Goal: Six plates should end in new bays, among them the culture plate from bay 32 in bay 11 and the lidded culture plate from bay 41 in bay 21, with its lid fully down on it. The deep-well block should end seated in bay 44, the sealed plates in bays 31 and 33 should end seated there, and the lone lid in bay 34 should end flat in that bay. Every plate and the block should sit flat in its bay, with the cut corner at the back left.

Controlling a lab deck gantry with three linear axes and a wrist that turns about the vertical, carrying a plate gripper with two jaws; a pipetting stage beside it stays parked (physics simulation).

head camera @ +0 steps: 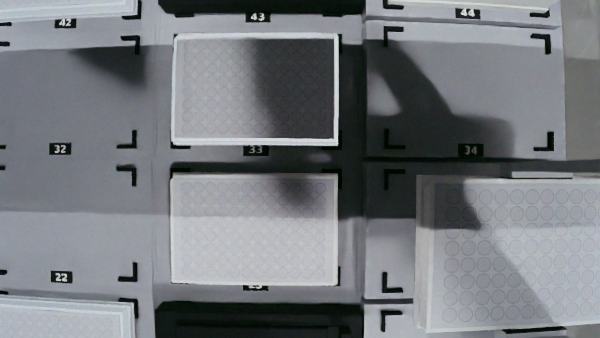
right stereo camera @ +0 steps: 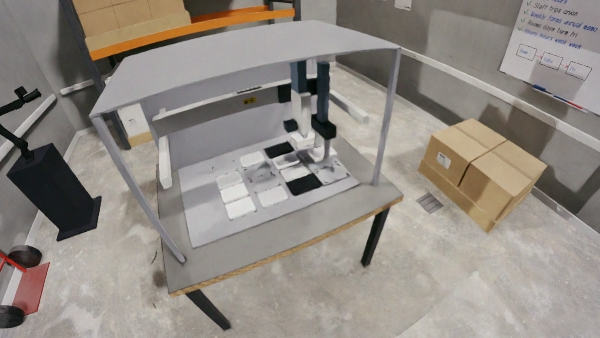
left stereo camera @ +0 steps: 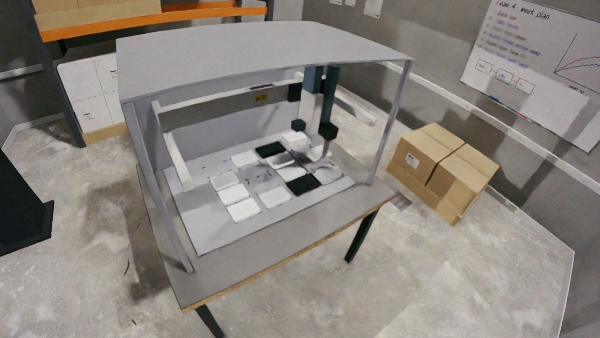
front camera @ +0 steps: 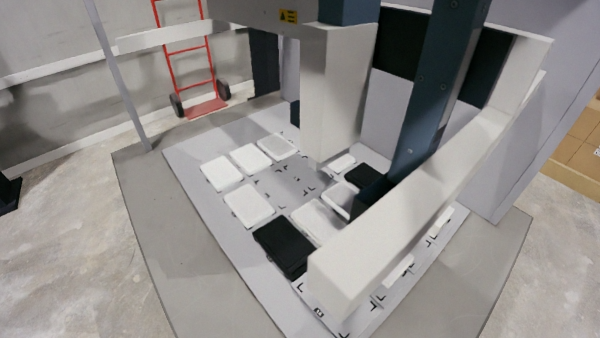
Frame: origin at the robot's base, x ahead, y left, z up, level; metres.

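Seen in the pictures: gripper, fingertip midpoint: [head camera: 527,251] [right stereo camera: 321,152] [left stereo camera: 317,153]; robot's base, origin of the base link: [right stereo camera: 230,220] [left stereo camera: 235,223] [front camera: 201,169].
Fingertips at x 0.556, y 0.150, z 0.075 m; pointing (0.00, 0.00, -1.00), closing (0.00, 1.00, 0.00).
Note:
Offsets run from my fingertips to a thing's top centre. "spot": to the spot under its first point.
My gripper [head camera: 539,252] [left stereo camera: 322,150] [right stereo camera: 322,150] is shut on a white plate {dy +0.000, dx +0.001, dz +0.007 m} [head camera: 465,285] with round well marks, held level above bay 24. Whether it has a lid is unclear. The front view hides the jaws behind the beam. Bay 34 {spot: dy +0.107, dx -0.004, dz -0.060 m} [head camera: 465,90] is empty. A plate {dy +0.107, dx -0.164, dz -0.060 m} [head camera: 220,90] [front camera: 340,198] with a raised rim sits in bay 33, and another plate {dy +0.000, dx -0.164, dz -0.060 m} [head camera: 250,240] in bay 23. White plates sit in bay 11 {spot: dy -0.108, dx -0.482, dz -0.058 m} [front camera: 221,172], bay 21 {spot: dy -0.004, dx -0.482, dz -0.058 m} [front camera: 250,158] and bay 31 {spot: dy +0.102, dx -0.481, dz -0.060 m} [front camera: 277,146]. A thick white block {dy +0.214, dx +0.000, dz -0.018 m} [left stereo camera: 294,138] stands in bay 44. Cut corners are not clear.
Black items stand in bay 13 {dy -0.106, dx -0.160, dz -0.044 m} [front camera: 282,242] [left stereo camera: 303,185] and bay 43 {dy +0.215, dx -0.160, dz -0.044 m} [front camera: 365,175] [left stereo camera: 270,149]. White plates sit in bay 12 {spot: dy -0.111, dx -0.318, dz -0.061 m} [front camera: 248,205] and bay 42 {spot: dy +0.204, dx -0.279, dz -0.060 m} [front camera: 341,163]. Bays 22 and 32 are empty. The parked pipetting stage [front camera: 332,90] hangs beside the gripper; a white beam [front camera: 400,220] crosses the front view.

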